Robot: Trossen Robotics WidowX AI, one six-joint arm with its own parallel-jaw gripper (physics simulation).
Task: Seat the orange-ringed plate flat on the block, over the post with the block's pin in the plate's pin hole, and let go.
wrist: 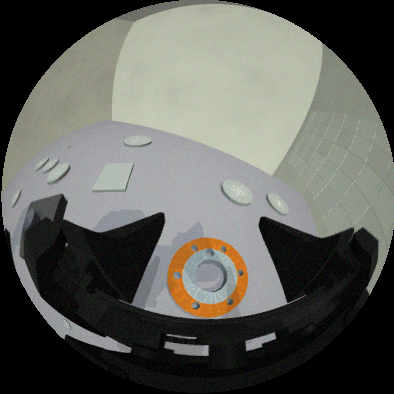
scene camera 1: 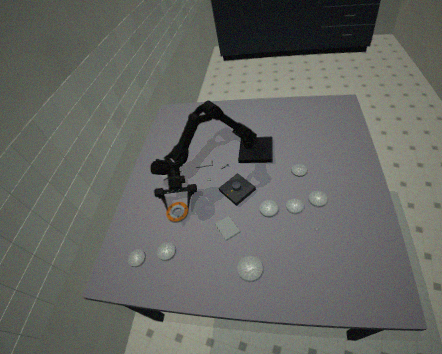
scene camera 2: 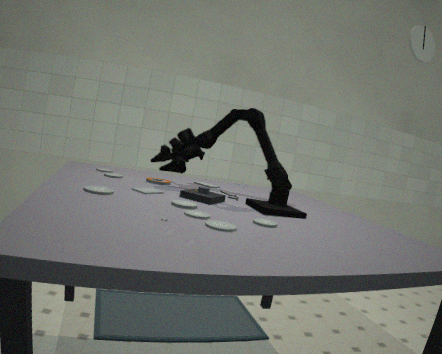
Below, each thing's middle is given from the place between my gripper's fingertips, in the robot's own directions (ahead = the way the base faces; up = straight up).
Right now my hand is 70 mm above the orange-ringed plate [wrist: 184, 290], 30 mm to the left of it and 30 mm past it.
